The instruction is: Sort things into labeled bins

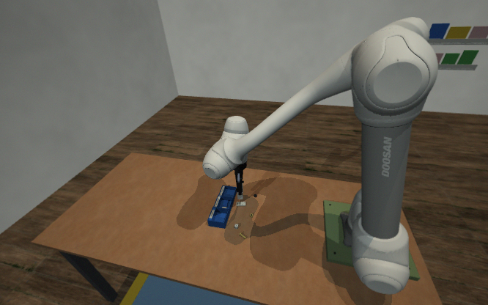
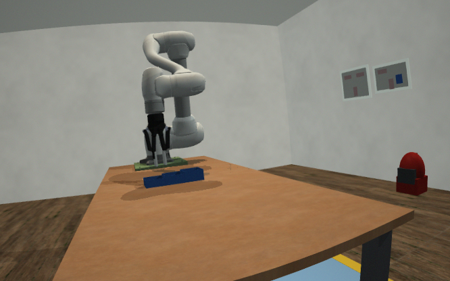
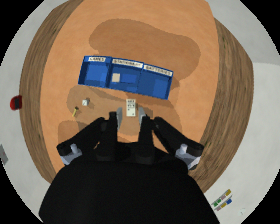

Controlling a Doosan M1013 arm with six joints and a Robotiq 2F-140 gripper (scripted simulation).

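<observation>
Now: the white flat part 10 cm below my hand. Round my hand: long blue bin 8 cm ahead, 4 cm to the left, 8 cm below; then black nut 6 cm behind, 7 cm to the right, 10 cm below; then brass nut 7 cm behind, 6 cm to the left, 10 cm below.
</observation>
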